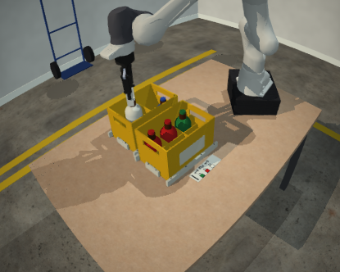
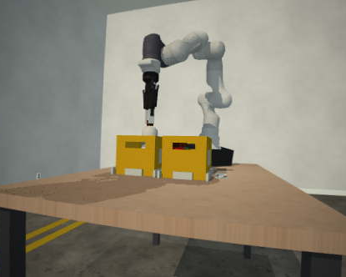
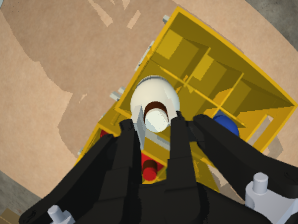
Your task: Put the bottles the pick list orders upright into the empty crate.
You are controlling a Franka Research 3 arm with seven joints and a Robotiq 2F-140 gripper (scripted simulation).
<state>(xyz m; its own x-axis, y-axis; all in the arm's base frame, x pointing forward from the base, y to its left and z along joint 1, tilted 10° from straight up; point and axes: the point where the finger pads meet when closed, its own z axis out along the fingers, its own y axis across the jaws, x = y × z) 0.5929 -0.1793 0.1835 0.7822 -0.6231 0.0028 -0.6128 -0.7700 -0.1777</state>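
Now: hand 8 cm above the white-capped bottle. The rest, counted from my hand: red-label bottle: 18 cm below, 12 cm to the left, 9 cm behind; blue-label bottle: 18 cm below, 17 cm behind, 2 cm to the right; green bottle: 18 cm below, 18 cm behind, 11 cm to the left.
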